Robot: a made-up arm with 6 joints.
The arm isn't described. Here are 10 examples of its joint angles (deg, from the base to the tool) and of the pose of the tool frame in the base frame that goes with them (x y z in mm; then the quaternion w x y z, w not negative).
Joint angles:
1: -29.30 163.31 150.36 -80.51 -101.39 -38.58
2: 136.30 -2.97 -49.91 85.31 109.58 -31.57
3: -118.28 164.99 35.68 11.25 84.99 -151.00
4: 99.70 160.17 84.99 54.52 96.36 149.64
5: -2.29 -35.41 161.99 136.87 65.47 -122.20
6: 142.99 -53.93 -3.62 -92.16 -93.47 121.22
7: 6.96 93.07 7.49 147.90 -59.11 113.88
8: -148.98 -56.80 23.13 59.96 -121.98 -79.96
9: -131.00 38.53 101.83 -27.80 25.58 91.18
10: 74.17 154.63 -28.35 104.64 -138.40 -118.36
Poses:
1: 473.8 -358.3 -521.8 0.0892 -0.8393 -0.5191 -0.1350
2: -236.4 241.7 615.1 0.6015 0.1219 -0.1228 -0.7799
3: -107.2 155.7 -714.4 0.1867 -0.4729 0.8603 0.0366
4: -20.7 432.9 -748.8 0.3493 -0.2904 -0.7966 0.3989
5: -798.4 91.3 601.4 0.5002 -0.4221 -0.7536 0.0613
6: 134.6 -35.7 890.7 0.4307 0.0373 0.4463 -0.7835
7: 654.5 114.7 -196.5 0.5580 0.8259 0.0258 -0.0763
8: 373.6 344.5 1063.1 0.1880 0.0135 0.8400 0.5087
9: -529.7 -391.9 1152.7 0.1772 -0.4633 -0.0784 -0.8647
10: -65.1 -166.4 -355.3 0.5454 -0.8285 0.0276 0.1239
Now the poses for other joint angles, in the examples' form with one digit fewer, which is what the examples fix.
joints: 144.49 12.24 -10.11 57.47 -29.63 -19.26
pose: -461 401 759 0.379 -0.491 0.176 0.764
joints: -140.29 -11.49 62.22 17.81 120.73 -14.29
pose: -63 117 1303 0.423 -0.903 0.055 0.055
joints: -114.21 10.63 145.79 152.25 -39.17 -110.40
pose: 121 186 1188 0.114 -0.756 -0.571 -0.298
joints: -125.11 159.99 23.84 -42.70 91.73 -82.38
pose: -61 201 -581 0.051 0.304 -0.676 -0.670
